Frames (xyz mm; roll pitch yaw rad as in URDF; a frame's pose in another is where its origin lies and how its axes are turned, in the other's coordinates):
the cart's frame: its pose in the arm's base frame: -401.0 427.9 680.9 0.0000 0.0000 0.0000
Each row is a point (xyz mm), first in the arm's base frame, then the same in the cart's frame.
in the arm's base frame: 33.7 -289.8 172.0
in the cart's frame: 434.7 -717.7 -508.9
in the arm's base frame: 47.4 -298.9 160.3
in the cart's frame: 448.4 -726.8 -520.6
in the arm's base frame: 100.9 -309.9 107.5
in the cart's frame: 501.9 -737.8 -573.4
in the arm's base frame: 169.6 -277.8 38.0
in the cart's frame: 570.6 -705.7 -642.9
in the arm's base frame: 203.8 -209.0 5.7
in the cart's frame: 604.8 -636.9 -675.2
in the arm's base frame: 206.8 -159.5 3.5
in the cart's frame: 607.8 -587.4 -677.4
